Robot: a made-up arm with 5 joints.
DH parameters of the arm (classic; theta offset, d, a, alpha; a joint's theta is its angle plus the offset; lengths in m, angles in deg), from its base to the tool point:
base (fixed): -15.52 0 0.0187 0
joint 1: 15.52 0.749 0.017 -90
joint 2: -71.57 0 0.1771 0
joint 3: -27.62 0 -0.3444 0
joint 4: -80.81 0.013 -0.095 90
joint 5: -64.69 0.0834 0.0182 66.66
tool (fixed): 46.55 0.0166 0 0
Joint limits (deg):
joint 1: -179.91..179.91
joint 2: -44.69..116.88
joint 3: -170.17..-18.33
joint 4: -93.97..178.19
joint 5: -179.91..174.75
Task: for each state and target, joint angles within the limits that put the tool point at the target. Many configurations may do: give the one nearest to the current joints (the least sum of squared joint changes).
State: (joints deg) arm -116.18 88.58 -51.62 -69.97 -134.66
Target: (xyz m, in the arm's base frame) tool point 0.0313 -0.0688 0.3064
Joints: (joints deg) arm -109.49 105.16 -55.84 -53.85 -136.60
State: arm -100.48 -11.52 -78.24 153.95 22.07
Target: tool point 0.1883 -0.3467 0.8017
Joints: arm -61.92 -0.50 -81.73 143.35 21.03
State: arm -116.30 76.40 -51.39 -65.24 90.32
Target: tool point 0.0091 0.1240 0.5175
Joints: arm -83.92 114.65 -18.33 -93.62 84.40
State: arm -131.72 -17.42 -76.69 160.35 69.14
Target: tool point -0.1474 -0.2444 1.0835
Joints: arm -124.43 -23.31 -106.13 138.12 68.31
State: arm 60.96 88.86 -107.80 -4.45 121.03
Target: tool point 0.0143 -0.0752 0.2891
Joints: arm 98.67 100.20 -50.42 -2.77 107.67
